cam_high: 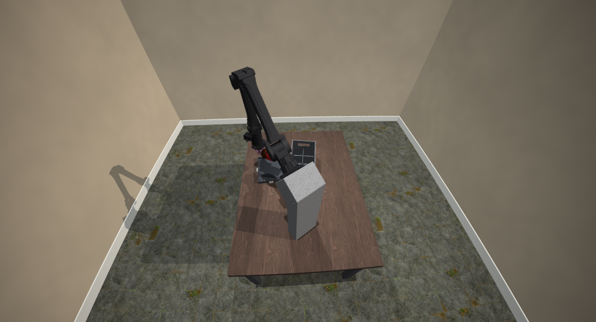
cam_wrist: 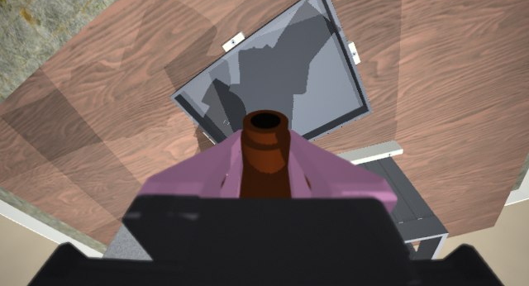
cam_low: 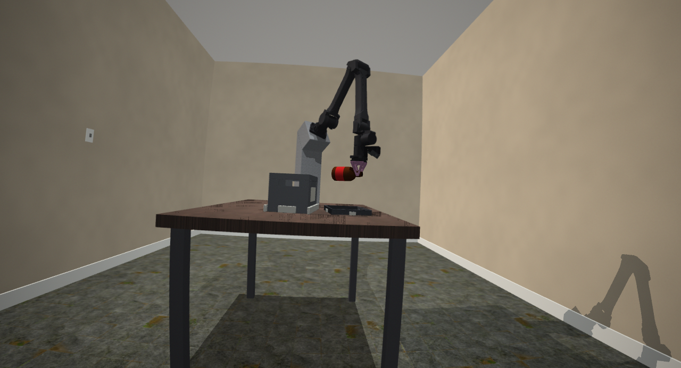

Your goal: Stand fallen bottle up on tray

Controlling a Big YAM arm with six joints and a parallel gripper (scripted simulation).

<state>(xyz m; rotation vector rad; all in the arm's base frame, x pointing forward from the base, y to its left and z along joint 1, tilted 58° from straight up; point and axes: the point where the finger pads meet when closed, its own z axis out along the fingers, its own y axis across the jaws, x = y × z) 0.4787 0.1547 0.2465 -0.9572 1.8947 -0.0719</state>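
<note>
My hand is 50 mm to the left of the brown bottle and 20 mm past it. Also, from my hand: dark grey tray: 180 mm below, 50 mm to the right, 10 mm behind; dark crate: 310 mm to the right, 110 mm below, 20 mm ahead.
</note>
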